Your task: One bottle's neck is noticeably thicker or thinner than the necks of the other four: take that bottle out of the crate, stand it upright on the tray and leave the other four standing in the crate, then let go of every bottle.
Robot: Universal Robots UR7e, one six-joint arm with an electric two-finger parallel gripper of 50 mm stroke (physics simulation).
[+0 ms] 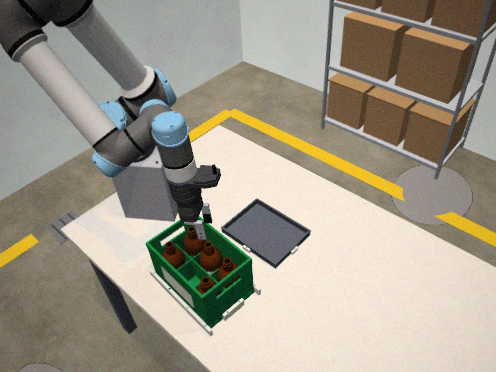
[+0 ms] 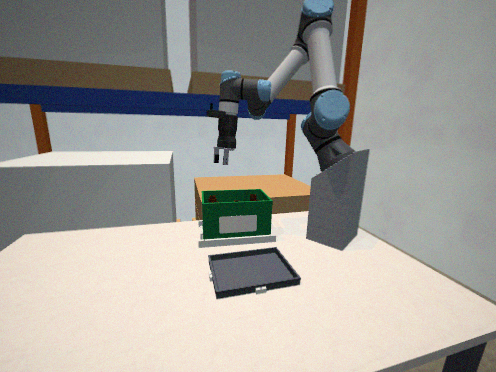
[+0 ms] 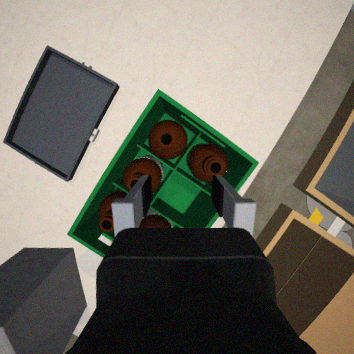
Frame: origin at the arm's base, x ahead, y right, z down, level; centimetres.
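Seen in the pictures: gripper, fingertip midpoint: (image 1: 205, 230) (image 2: 220, 163) (image 3: 181, 187); arm's base, origin of the base link: (image 2: 339, 164).
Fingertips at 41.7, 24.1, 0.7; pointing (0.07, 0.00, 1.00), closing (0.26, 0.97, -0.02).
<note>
Offsets run from my fingertips to a thing's middle, as dx, dy, dz. "spot": to the spot under its first point.
The green crate @(-5.8, -1.6, +22.3) (image 1: 231, 299) (image 2: 211, 225) (image 3: 108, 172) holds five brown bottles standing upright. A far-row bottle @(-4.5, -5.7, +22.5) (image 1: 210, 257) (image 3: 141, 172) stands between two others @(-12.4, -9.0, +22.5) (image 1: 193, 243) @(+3.6, -2.8, +22.5) (image 1: 228, 271). The near row has a bottle @(-15.5, -0.8, +22.5) (image 1: 173, 256) (image 3: 156, 221) and another bottle @(+1.4, +5.7, +22.5) (image 1: 205, 286) (image 3: 206, 159) at its ends, with an empty middle compartment. I cannot tell reliably which neck differs. My gripper (image 1: 203, 224) (image 2: 221, 161) (image 3: 181, 187) is open and empty, above the crate and clear of the bottles. The dark tray @(spot: +3.1, -29.3, +30.5) (image 1: 265, 232) (image 2: 252, 272) (image 3: 62, 110) is empty.
White strips (image 1: 182, 302) (image 2: 237, 241) lie along the crate's base. The grey robot pedestal (image 1: 147, 192) (image 2: 332, 205) (image 3: 42, 285) stands beyond the crate's end. A shelf rack with cardboard boxes (image 1: 432, 62) stands behind the table.
</note>
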